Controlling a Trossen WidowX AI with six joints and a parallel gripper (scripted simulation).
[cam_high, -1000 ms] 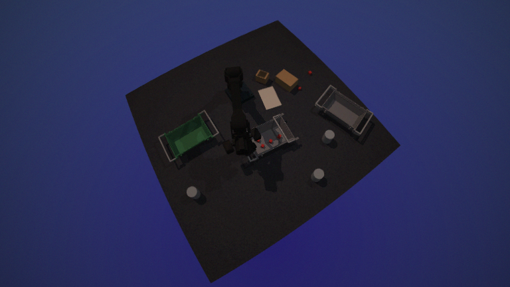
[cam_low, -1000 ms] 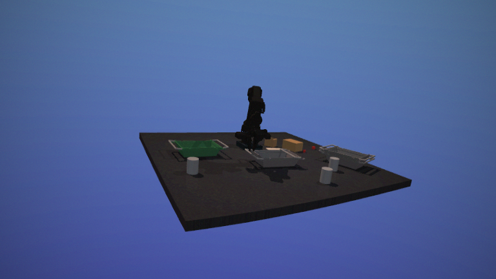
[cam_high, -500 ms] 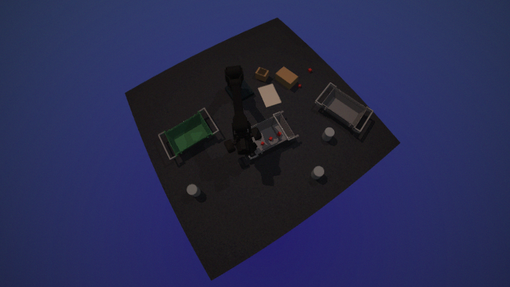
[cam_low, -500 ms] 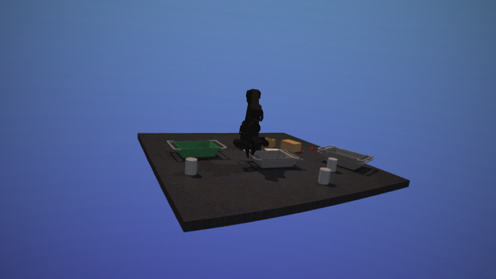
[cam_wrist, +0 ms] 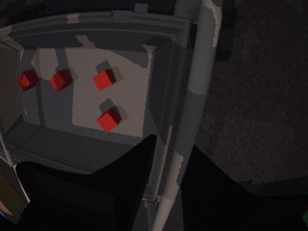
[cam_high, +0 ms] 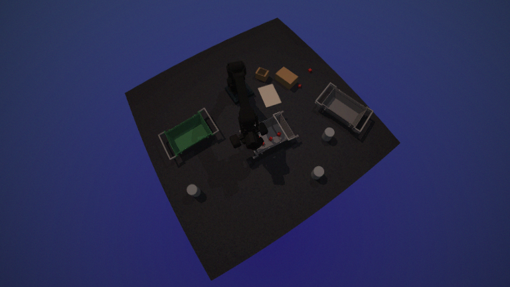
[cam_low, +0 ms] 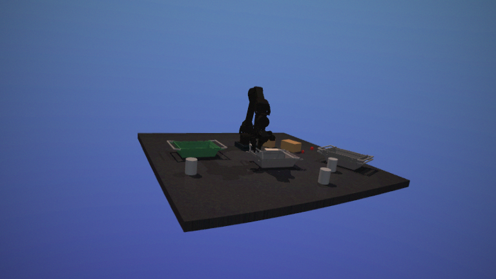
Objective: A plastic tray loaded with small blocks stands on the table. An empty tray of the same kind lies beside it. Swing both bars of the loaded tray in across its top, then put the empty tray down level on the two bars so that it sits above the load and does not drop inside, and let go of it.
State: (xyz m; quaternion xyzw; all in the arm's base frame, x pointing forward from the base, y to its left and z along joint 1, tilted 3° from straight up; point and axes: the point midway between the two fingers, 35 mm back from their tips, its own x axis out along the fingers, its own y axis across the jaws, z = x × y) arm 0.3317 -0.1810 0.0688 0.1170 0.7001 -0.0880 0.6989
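Now: gripper tip 280 mm past the green tray, 220 mm to the left of it and 30 mm above it. From my gripper tip the other things lie so: beige sheet: 160 mm behind, 310 mm to the left, 70 mm below.
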